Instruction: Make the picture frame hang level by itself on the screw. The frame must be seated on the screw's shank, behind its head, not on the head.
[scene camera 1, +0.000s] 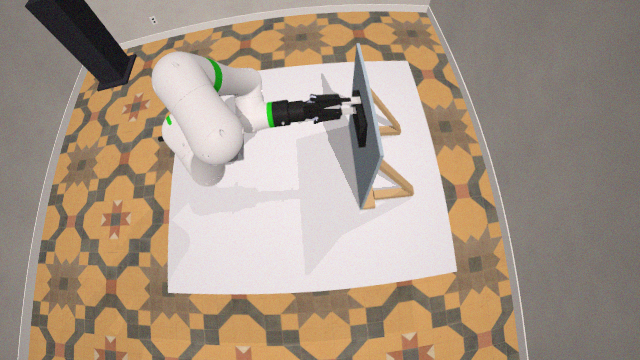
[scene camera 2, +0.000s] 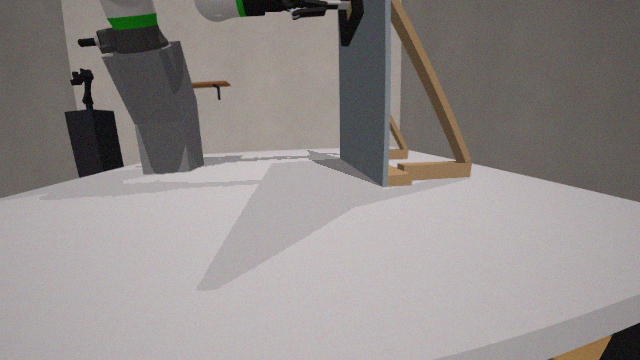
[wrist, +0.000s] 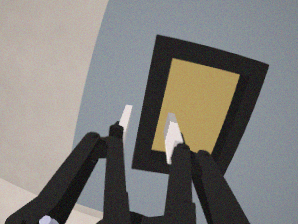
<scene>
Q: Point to a grey-blue board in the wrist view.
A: At 118, 72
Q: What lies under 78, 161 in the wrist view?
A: My gripper.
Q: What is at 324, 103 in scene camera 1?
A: My gripper.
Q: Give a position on a picture frame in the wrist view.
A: At 213, 106
</scene>
